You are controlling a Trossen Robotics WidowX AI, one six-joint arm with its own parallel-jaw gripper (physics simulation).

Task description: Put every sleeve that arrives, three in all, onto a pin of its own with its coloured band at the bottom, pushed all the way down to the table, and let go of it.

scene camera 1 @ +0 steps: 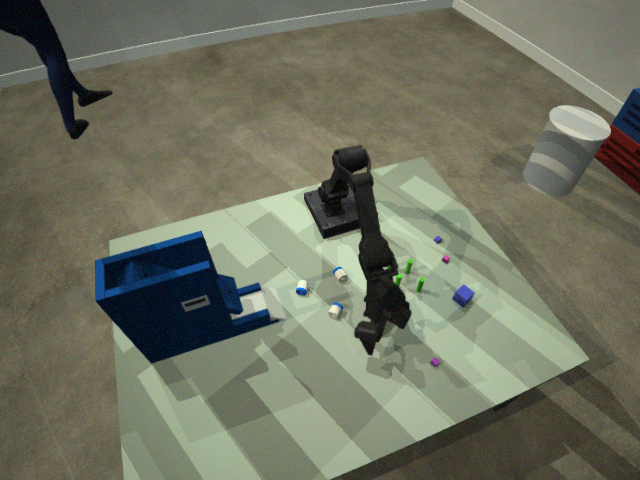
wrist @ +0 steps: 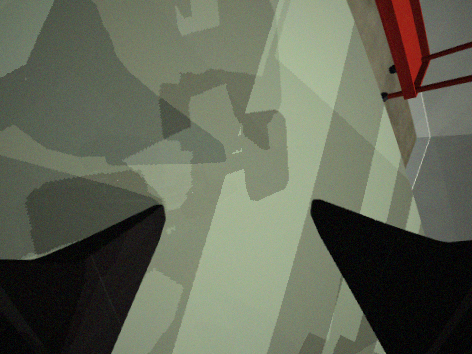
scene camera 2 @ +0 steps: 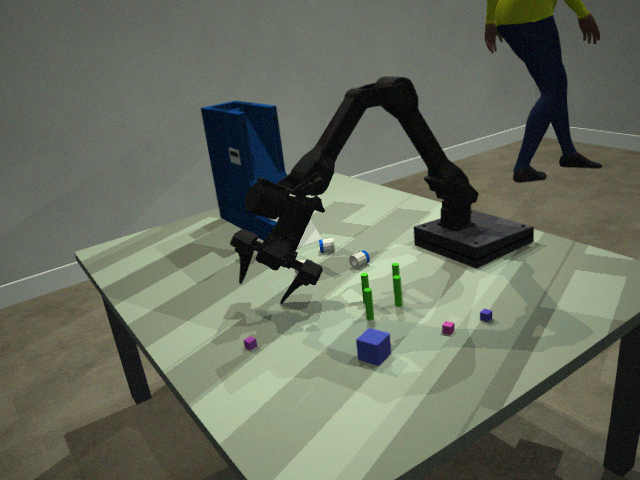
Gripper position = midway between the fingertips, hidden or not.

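There's a blue cube (scene camera 2: 373, 346) resting on the table, and in the wrist view that cube is out of frame. There's a blue dispenser box too, which you'd find at (scene camera 1: 167, 298) and also at (scene camera 2: 243, 138). As for my gripper (scene camera 2: 260, 293), it's visible at (scene camera 1: 375, 345) and at (wrist: 238, 209) as well.
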